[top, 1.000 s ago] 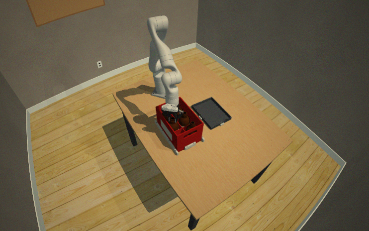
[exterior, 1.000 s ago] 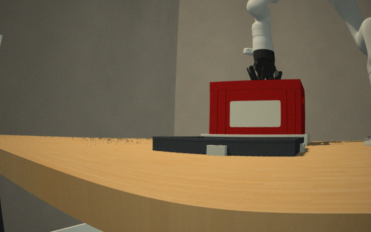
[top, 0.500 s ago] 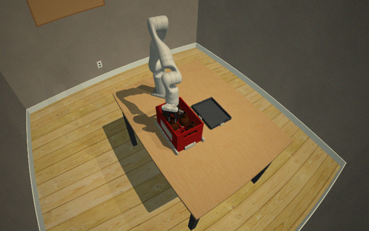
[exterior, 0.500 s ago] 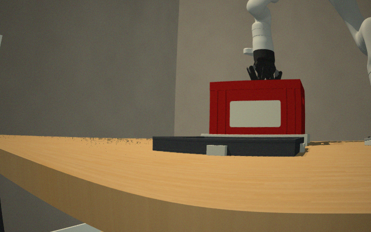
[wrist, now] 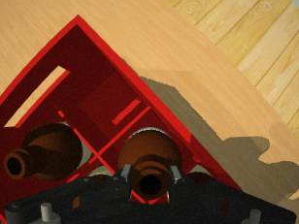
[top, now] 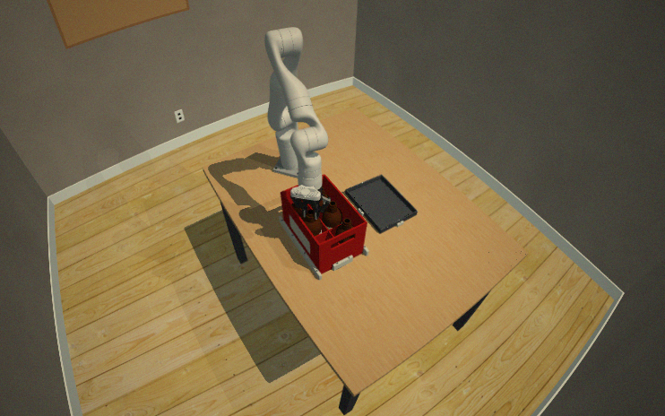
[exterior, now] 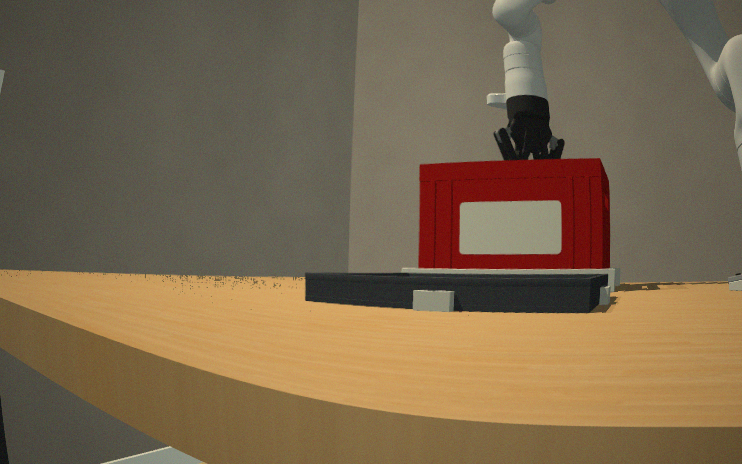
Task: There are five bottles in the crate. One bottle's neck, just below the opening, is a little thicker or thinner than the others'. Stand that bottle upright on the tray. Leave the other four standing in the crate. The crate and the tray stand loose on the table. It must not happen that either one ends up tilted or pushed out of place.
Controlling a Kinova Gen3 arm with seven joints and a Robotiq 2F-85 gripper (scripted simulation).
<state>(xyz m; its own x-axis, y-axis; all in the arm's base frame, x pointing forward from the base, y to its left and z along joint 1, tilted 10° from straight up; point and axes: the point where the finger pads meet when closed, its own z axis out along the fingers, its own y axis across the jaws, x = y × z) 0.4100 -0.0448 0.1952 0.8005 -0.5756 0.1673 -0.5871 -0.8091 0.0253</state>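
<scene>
Right now my hand is 40 mm to the right of the red crate and 80 mm above it. From my hand the other things lie so: dark grey tray (70 mm behind, 330 mm to the left, 150 mm below); then glass bottle (80 mm ahead, 100 mm to the left, 80 mm below).
</scene>
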